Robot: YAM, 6 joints.
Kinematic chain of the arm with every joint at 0, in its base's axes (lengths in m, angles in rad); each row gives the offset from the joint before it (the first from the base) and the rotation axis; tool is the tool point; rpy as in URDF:
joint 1: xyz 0 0 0.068 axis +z
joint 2: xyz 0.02 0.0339 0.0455 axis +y
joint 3: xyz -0.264 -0.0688 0 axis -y
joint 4: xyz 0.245 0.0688 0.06 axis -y
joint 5: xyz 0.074 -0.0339 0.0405 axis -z
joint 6: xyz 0.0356 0 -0.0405 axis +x
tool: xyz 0 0 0 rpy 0 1.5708 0
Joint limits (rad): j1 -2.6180..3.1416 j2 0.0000..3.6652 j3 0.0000..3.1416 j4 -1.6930..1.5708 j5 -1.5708..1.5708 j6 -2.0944..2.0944
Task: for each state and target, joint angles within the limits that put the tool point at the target. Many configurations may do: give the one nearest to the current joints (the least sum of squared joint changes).
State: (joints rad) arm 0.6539 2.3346 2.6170 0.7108 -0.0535 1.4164
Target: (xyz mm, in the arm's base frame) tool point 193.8 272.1 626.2
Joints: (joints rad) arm 0.9417 2.1837 2.7816 1.0326 -0.0959 1.4164
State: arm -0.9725 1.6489 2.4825 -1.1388 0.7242 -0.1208
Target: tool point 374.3 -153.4 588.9
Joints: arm -0.3542 2.1390 2.8485 -0.2458 0.4054 -0.1208
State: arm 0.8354 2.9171 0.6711 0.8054 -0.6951 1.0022
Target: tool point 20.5 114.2 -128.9
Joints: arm 1.1744 2.9240 0.4641 0.7672 -0.7856 1.0022
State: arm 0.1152 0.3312 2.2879 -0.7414 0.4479 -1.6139
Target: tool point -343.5 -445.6 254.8
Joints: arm 0.8875 0.0405 2.7330 -0.3790 0.4337 -1.6139
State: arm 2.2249 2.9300 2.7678 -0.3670 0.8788 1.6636
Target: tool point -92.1 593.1 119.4
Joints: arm 1.7727 2.8908 2.6624 -0.4903 0.9372 1.6636
